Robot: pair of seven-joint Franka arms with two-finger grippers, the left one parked.
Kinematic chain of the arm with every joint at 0, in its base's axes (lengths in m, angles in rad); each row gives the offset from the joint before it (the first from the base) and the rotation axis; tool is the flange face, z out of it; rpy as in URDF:
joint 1: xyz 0 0 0.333 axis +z
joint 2: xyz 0 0 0 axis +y
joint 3: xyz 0 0 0.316 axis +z
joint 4: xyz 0.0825 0 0 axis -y
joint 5: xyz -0.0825 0 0.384 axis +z
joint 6: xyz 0 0 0 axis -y
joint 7: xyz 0.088 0 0 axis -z
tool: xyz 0 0 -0.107 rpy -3.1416 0 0
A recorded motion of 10 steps. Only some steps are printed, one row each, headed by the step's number.
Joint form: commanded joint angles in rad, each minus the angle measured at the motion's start. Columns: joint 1, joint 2, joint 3, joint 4, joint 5, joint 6, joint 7.
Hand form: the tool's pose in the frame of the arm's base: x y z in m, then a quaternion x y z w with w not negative. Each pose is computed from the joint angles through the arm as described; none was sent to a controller.
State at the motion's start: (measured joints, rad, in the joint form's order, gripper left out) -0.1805 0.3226 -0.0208 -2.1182 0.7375 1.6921 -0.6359
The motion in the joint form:
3: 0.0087 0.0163 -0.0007 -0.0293 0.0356 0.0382 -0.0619
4: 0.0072 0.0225 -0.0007 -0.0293 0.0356 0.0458 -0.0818
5: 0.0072 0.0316 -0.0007 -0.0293 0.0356 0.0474 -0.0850
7: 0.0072 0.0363 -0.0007 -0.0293 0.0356 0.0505 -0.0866
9: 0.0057 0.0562 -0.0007 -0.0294 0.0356 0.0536 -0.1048
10: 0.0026 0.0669 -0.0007 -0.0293 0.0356 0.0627 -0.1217
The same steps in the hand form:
3: 0.4965 -0.0321 0.2266 -0.88316 -0.02758 0.16988 0.43635
4: 0.4966 -0.0335 0.2233 -0.88370 -0.03362 0.16527 0.43662
5: 0.4957 -0.0334 0.2188 -0.88289 -0.03303 0.16795 0.43728
7: 0.4955 -0.0336 0.2164 -0.88294 -0.03245 0.16857 0.43698
9: 0.4933 -0.0342 0.2065 -0.88087 -0.03547 0.17183 0.43965
10: 0.4928 -0.0364 0.2010 -0.88125 -0.03847 0.16894 0.43975

